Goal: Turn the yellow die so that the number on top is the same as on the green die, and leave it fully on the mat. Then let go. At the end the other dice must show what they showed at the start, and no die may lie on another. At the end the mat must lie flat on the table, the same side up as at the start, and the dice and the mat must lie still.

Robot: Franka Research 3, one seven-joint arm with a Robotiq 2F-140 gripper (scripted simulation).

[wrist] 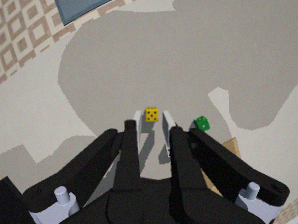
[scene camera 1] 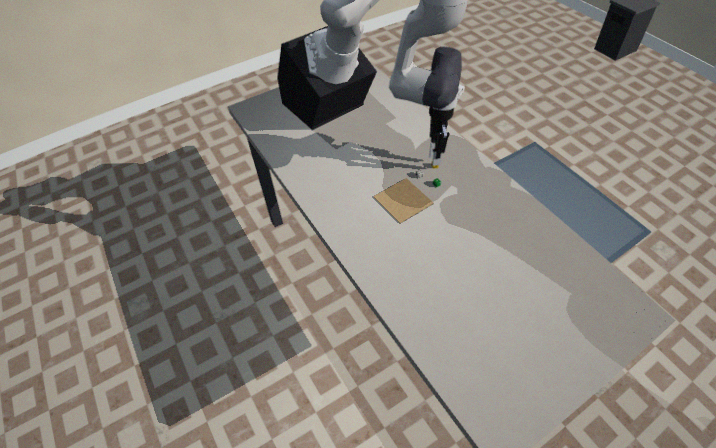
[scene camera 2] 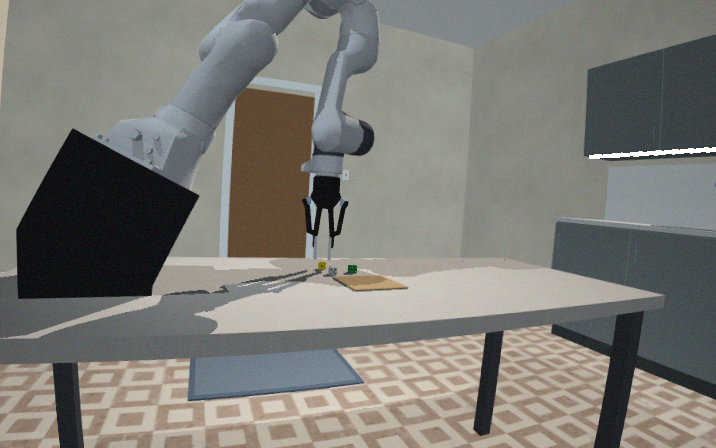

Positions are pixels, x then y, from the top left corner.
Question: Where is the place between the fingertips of my gripper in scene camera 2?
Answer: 322, 259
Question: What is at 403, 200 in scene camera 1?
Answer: A tan mat.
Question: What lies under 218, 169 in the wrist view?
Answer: My gripper.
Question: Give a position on a tan mat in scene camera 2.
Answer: At 374, 282
